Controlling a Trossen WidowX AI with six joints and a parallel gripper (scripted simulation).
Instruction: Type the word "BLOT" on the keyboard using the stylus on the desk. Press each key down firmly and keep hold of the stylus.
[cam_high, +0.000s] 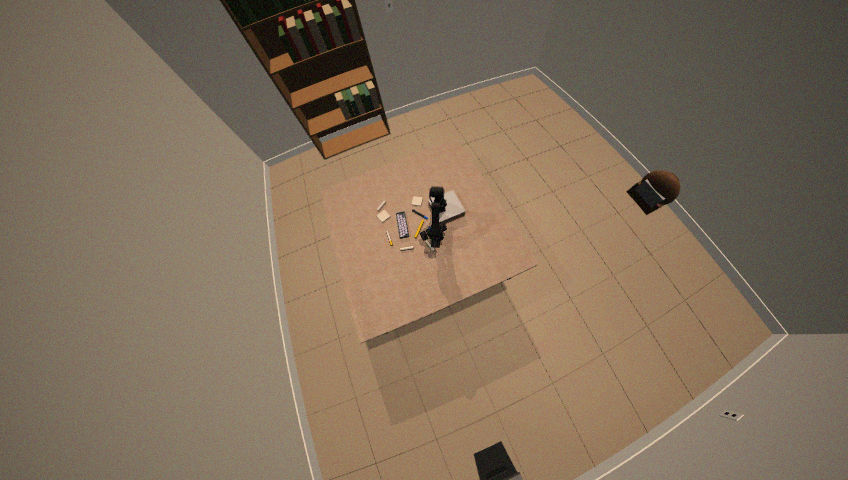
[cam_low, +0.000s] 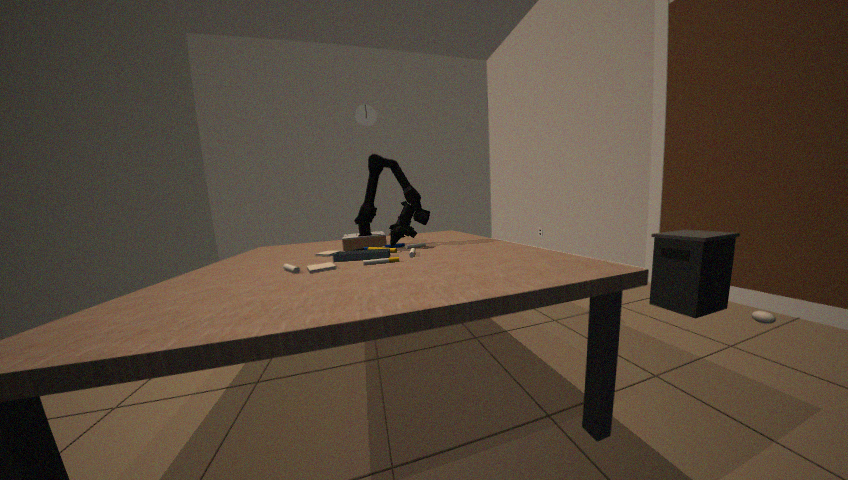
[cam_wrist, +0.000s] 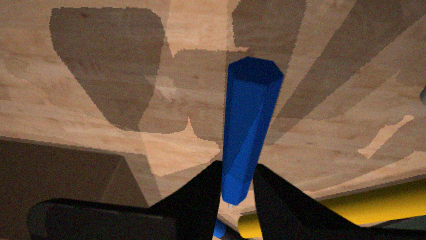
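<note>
Now: gripper tip 20 mm to the left of the blue stylus. From my gripper tip the other things lie so: yellow pen (80 mm ahead, 40 mm to the right); cream pad (310 mm ahead, 240 mm to the right).
</note>
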